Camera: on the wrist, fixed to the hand. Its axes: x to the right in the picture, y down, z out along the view.
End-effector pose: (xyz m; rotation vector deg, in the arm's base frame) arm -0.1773 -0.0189 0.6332 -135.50 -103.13 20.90
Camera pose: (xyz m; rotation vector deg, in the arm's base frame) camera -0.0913 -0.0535 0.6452 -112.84 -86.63 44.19
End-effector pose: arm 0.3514 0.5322 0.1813 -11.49 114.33 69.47
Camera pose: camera 0.2994 0.5469 0.2575 3.07 125.65 36.16
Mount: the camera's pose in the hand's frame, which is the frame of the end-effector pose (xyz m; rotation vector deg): -0.0129 0.0859 -0.0345 30.18 -2.01 -1.77
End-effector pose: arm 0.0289 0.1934 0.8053 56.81 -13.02 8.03
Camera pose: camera 0.0019 0.2687 0.8536 87.17 -12.09 9.07
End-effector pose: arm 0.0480 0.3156 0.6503 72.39 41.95 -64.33
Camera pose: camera 0.1290 0.3463 0.6854 95.55 25.19 -81.05
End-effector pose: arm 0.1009 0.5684 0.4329 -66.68 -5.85 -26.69
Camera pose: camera 0.1185 0.5680 0.3411 -37.46 -14.74 -23.66
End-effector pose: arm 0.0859 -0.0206 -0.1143 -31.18 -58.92 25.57
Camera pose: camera 0.1027 0.0318 -0.1899 -2.85 -51.79 38.58
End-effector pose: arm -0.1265 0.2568 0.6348 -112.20 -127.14 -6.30
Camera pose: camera -0.0371 0.2494 0.6609 -94.09 -116.00 26.37
